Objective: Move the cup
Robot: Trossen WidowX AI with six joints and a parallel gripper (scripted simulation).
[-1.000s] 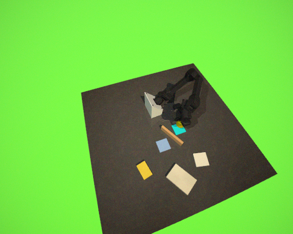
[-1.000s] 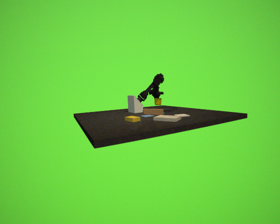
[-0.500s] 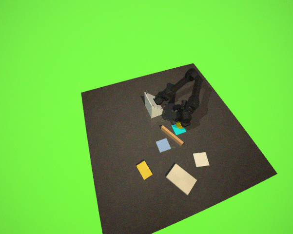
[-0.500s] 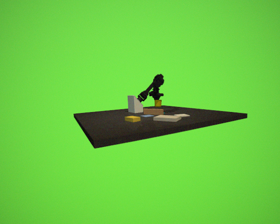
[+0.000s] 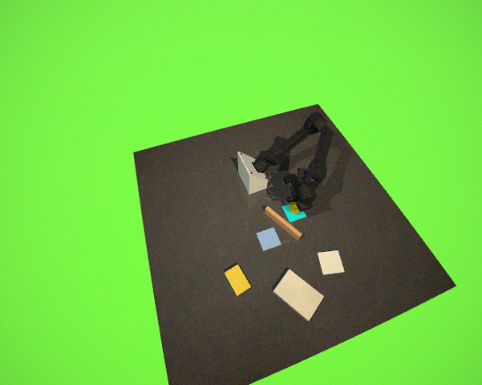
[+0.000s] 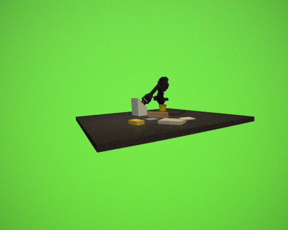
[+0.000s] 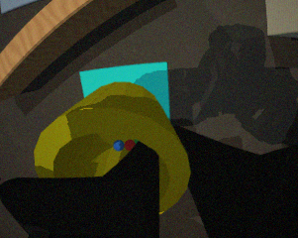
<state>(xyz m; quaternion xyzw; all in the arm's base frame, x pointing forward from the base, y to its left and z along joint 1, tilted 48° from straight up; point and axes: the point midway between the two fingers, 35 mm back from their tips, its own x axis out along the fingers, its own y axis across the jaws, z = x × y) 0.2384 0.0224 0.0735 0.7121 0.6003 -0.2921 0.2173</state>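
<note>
My gripper tip is 90 mm above the cyan pad and 30 mm short of it. Also, from my gripper tip: wooden bar 100 mm to the right, 60 mm below, 60 mm ahead; then light blue pad 190 mm to the right, 90 mm below, 90 mm ahead; then yellow cup 20 mm ahead.
</note>
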